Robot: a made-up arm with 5 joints. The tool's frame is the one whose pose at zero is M.
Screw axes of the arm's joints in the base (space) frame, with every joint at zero. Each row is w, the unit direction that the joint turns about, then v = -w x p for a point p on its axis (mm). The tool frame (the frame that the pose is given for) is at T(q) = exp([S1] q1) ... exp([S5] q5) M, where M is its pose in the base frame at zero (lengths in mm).
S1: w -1 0 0 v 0 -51 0
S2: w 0 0 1 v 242 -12 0
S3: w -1 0 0 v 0 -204 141
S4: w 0 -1 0 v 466 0 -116
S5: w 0 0 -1 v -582 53 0
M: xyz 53 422 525 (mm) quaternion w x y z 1 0 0 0
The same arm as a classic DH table. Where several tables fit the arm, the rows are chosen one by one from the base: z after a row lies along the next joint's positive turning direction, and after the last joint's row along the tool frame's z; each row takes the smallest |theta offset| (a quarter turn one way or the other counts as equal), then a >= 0, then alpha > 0; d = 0 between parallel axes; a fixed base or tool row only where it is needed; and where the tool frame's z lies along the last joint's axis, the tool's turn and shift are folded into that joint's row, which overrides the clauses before.
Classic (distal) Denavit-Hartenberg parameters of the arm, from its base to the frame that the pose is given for. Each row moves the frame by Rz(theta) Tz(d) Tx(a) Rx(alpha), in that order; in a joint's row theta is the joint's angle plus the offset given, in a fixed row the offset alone. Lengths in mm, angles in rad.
base (fixed): d 51, theta_offset -1.5708, a 0, alpha 1.5708
joint 1: d -12, theta_offset 0, a -242, alpha -1.5708
joint 2: d 153, theta_offset 0, a 101, alpha 1.5708
joint 3: d -104, theta_offset 1.5708, a 262, alpha 1.5708
joint 4: d -441, theta_offset 1.5708, a 63, alpha -1.5708
joint 5: d 0, theta_offset -1.5708, a 160, alpha 3.1416
tool (fixed): d 59, theta_offset 1.5708, a 0, alpha 0

